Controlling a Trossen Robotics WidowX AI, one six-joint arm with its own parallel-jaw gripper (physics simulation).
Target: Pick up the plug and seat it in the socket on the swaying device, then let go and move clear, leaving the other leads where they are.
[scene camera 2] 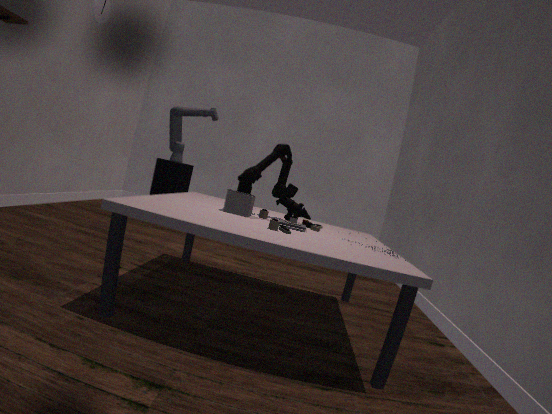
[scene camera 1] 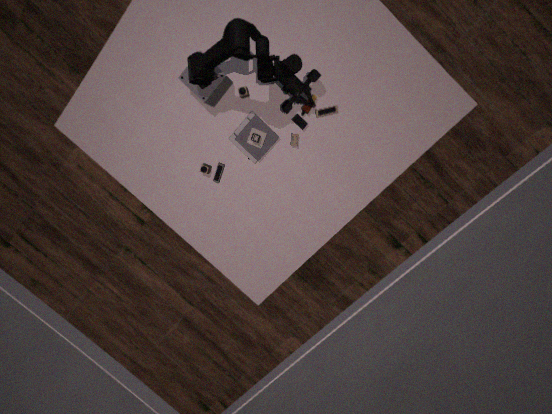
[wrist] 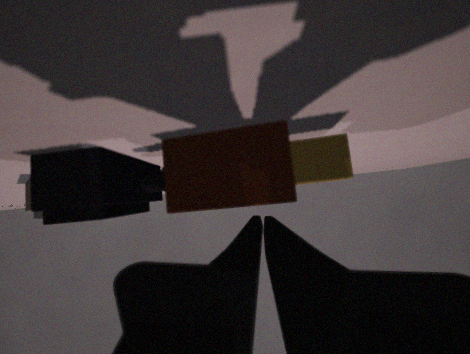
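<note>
The plug, with an orange-brown body [scene camera 1: 306, 109] [wrist: 230, 167] and a yellow tip [scene camera 1: 314, 98] [wrist: 321, 158], lies on the table with its tip to the right in the wrist view. My gripper [scene camera 1: 312, 104] [wrist: 261, 223] is shut, its two black fingertips almost touching with nothing between them. In the wrist view the fingertips show just below the orange body, which is in full view beyond them. The grey square device [scene camera 1: 270, 138] stands apart, nearer the arm's base, with a pale socket [scene camera 1: 255, 138] on top. The socket holds no plug.
A black block [scene camera 1: 300, 121] [wrist: 95, 182] lies near the plug's rear end. A dark-topped bar [scene camera 1: 327, 111] and a cream piece [scene camera 1: 295, 140] lie nearby. Another bar [scene camera 1: 219, 172] and two small round-topped blocks [scene camera 1: 205, 169] [scene camera 1: 243, 91] stand on the table [scene camera 1: 260, 240] [scene camera 2: 190, 212].
</note>
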